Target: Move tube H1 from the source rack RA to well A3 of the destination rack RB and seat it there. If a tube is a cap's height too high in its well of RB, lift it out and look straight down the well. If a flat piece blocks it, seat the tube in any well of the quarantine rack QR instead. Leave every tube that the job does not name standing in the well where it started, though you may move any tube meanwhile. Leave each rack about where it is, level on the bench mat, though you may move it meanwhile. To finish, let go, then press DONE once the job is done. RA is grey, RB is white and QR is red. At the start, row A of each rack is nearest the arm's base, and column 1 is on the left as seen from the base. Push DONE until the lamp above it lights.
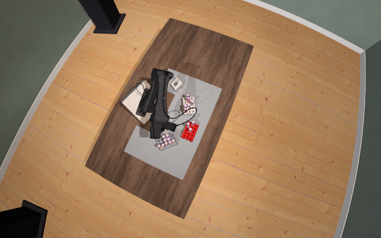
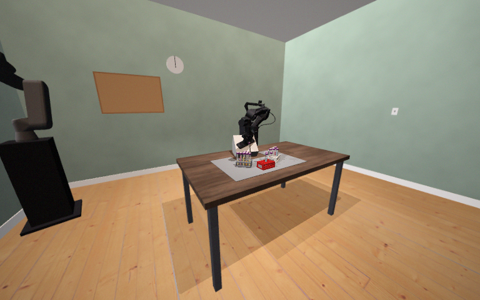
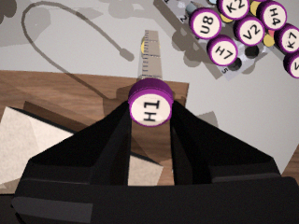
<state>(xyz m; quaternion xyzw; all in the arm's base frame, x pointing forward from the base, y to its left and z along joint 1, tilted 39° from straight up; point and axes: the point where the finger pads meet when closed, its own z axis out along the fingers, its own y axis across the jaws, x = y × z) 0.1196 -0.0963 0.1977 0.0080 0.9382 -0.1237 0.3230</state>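
Right now the tube H1 is 1 cm ahead of my hand and 6 cm below it. Also, from my hand: red rack QR: 17 cm ahead, 3 cm to the left, 17 cm below; grey rack RA: 2 cm ahead, 8 cm to the right, 17 cm below; white rack RB: 12 cm ahead, 22 cm to the left, 17 cm below.
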